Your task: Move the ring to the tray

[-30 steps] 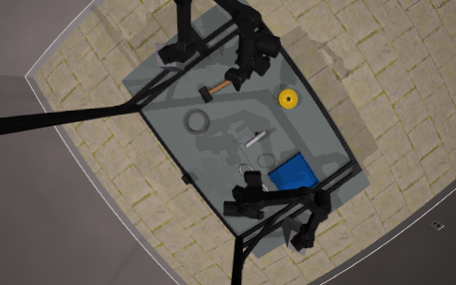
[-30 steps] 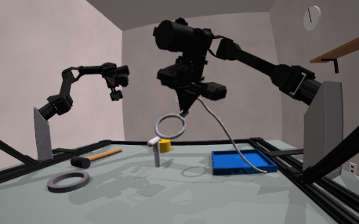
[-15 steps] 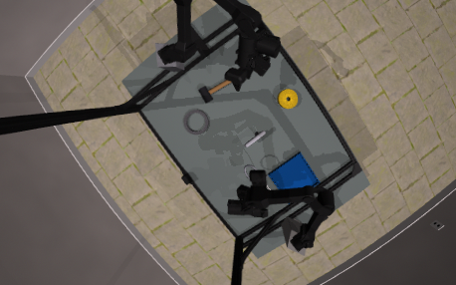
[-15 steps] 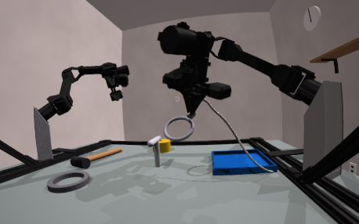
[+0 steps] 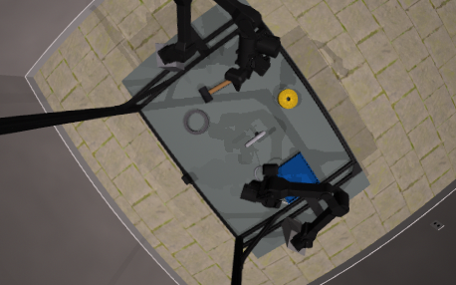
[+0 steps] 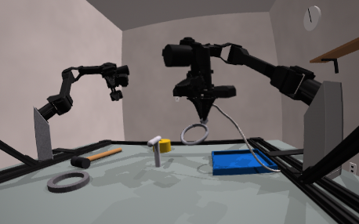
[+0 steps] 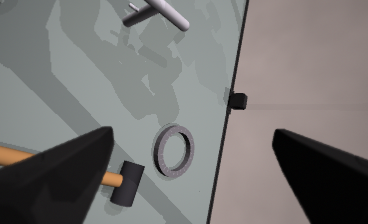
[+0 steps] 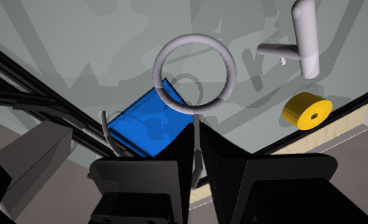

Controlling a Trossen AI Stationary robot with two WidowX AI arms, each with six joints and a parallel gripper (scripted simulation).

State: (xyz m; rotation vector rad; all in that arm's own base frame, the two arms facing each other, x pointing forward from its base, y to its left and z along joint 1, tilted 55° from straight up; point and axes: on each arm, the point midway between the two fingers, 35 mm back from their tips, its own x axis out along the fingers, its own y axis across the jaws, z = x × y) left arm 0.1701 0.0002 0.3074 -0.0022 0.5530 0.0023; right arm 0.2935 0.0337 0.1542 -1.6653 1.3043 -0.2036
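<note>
The blue tray is 8 cm ahead of my right hand, 12 cm to the right of it and 19 cm below it.
</note>
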